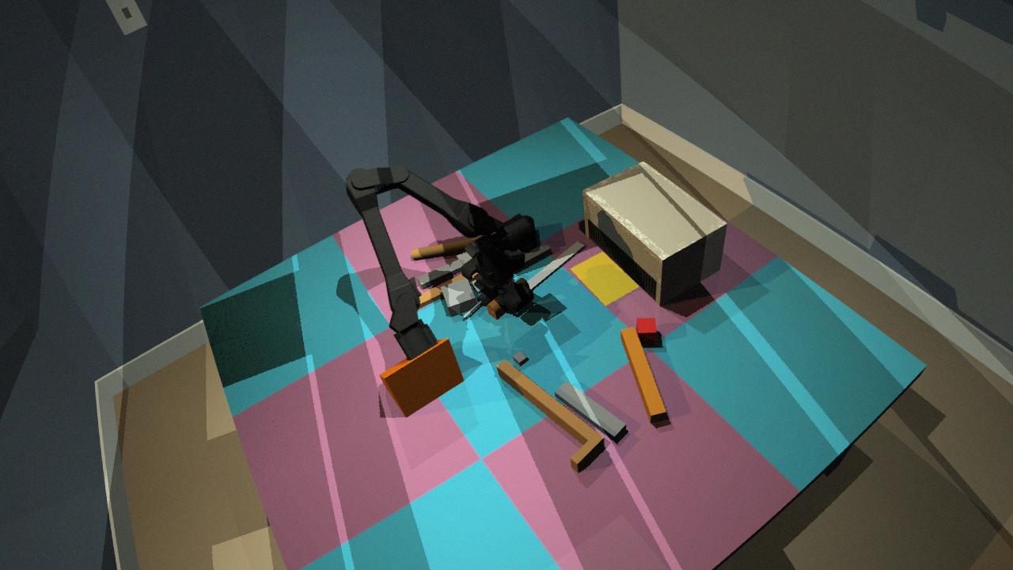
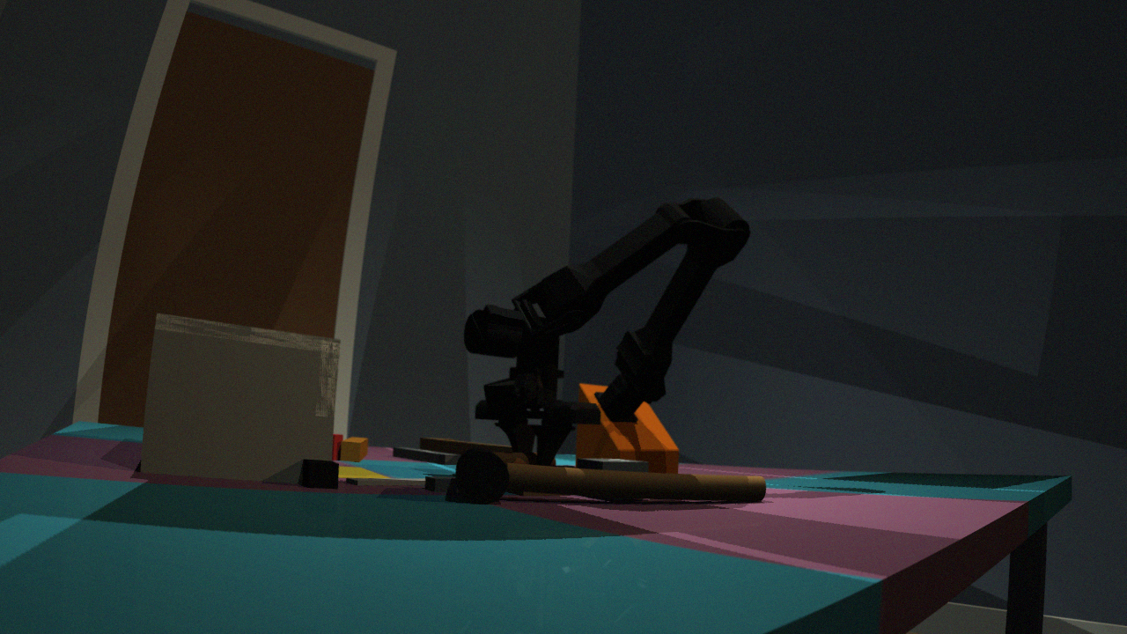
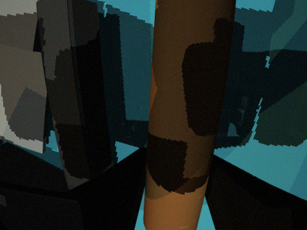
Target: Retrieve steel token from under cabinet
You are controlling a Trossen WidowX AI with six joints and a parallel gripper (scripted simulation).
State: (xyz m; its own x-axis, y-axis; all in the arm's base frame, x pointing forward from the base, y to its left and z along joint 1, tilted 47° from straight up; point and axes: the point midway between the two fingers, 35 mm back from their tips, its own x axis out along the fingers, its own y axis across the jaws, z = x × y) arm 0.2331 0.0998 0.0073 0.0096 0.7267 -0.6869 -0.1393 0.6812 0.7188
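My gripper tip is 2 cm past the screwdriver and 5 cm to the right of it. From my gripper tip the other things lie so: long wooden stick 3 cm behind, 14 cm to the left; then small grey cube 6 cm behind, 15 cm to the right; then grey block 6 cm behind, 9 cm to the left, 1 cm above.
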